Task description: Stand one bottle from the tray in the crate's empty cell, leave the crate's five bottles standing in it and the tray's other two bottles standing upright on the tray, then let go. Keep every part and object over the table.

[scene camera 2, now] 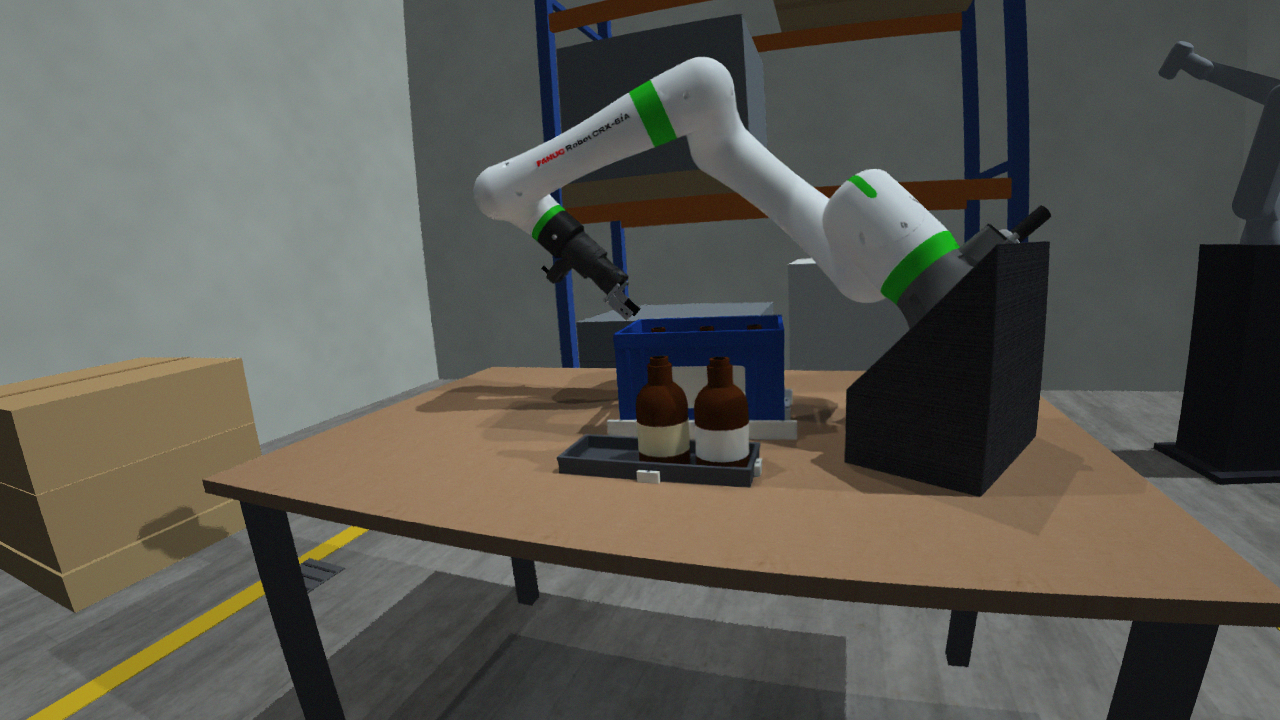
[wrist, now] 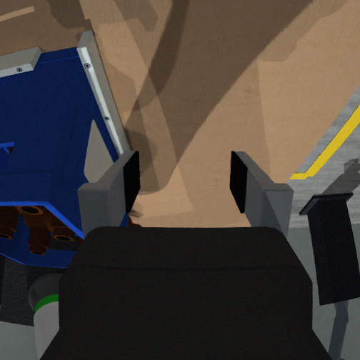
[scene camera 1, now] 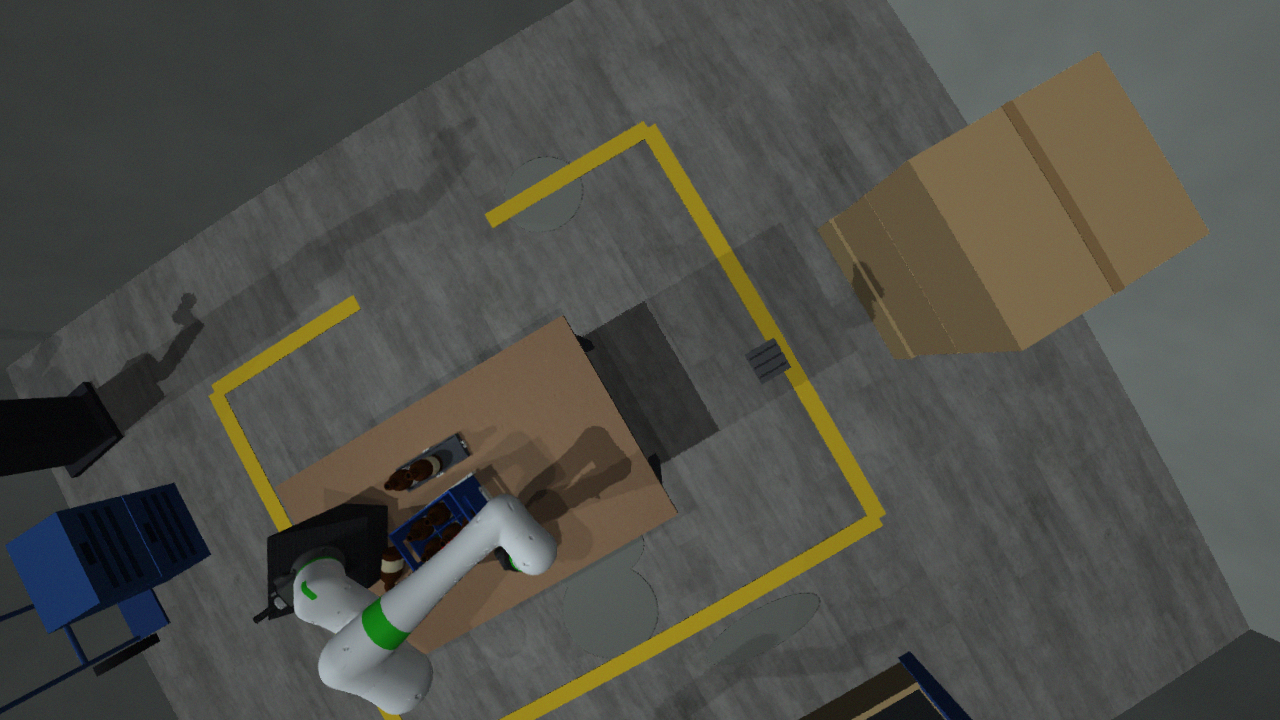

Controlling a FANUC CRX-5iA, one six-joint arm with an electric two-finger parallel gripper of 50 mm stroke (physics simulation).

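Frame: origin at the arm's base, x ahead, y right, z down, level; centimetres.
Seen in the pictures: gripper, fingertip midpoint: (scene camera 2: 633,314); arm's base at its link origin: (scene camera 2: 958,308) (scene camera 1: 318,567).
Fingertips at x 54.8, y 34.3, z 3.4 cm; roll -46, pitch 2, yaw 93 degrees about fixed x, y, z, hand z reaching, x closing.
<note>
Offsets run from my fingertips to a thing's top centre. "spot": to the spot under its first point. Level surfaces: height alone.
My gripper (scene camera 2: 632,312) (wrist: 184,169) is open and empty, above the blue crate's far side in scene camera 2 and beside the crate in the wrist view. The blue crate {spot: dx -3.1, dy -22.9, dz +8.6 cm} (scene camera 1: 470,494) (scene camera 2: 633,385) (wrist: 35,130) stands upright; several brown bottles {dx -16.9, dy -24.2, dz +1.0 cm} (scene camera 1: 431,517) (wrist: 37,240) stand in it. Its empty cell cannot be made out. Two brown bottles stand upright on the grey tray {dx -12.1, dy -41.6, dz +14.8 cm} (scene camera 1: 454,446) (scene camera 2: 597,465): one with a cream label {dx -12.8, dy -41.0, dz +1.3 cm} (scene camera 2: 662,438), one with a white label {spot: dx -21.5, dy -46.3, dz +11.8 cm} (scene camera 2: 721,442). A loose brown bottle {dx -49.4, dy -18.2, dz +9.9 cm} (scene camera 1: 391,565) appears to lie on the table between crate and robot base; scene camera 2 hides it.
The wooden table {dz +17.3 cm} (scene camera 1: 537,385) (scene camera 2: 429,483) carries the black robot pedestal (scene camera 1: 362,528) (scene camera 2: 948,420) at its base end. White strips {spot: dx -28.7, dy -29.9, dz +15.6 cm} (scene camera 2: 774,429) (wrist: 102,107) edge the crate's foot. The arm's forearm passes over the crate in scene camera 1. Cardboard boxes (scene camera 1: 1011,223) (scene camera 2: 125,447) stand off the table.
</note>
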